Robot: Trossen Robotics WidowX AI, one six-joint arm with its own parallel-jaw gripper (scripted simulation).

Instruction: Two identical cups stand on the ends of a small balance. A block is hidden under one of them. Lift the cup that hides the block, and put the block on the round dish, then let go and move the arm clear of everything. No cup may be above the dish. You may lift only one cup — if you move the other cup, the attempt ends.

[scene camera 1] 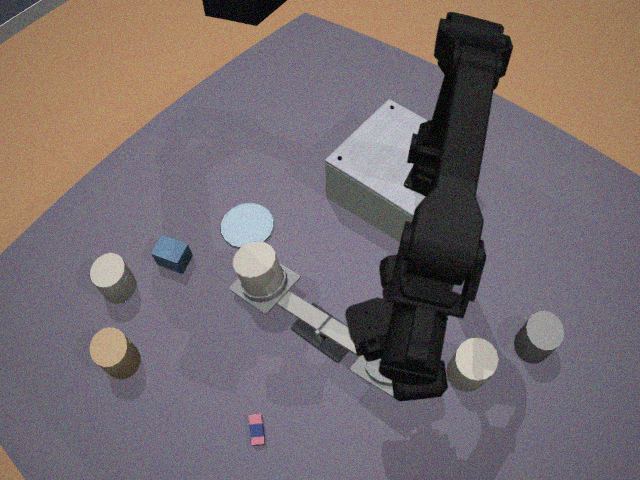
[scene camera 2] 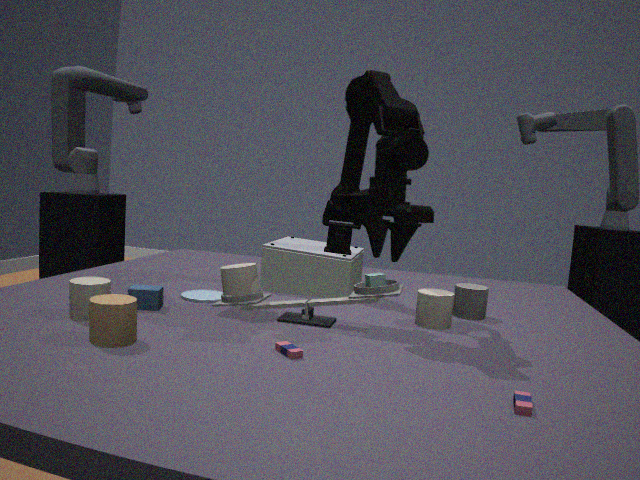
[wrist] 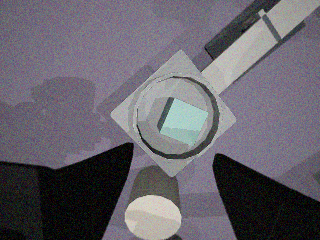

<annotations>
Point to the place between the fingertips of the gripper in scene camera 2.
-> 385, 259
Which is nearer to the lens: the balance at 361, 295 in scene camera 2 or the tan cylinder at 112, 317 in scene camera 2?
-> The tan cylinder.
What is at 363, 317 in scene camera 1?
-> The gripper.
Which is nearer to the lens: the tan cylinder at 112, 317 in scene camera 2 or the blue block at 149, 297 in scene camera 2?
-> The tan cylinder.
</annotations>
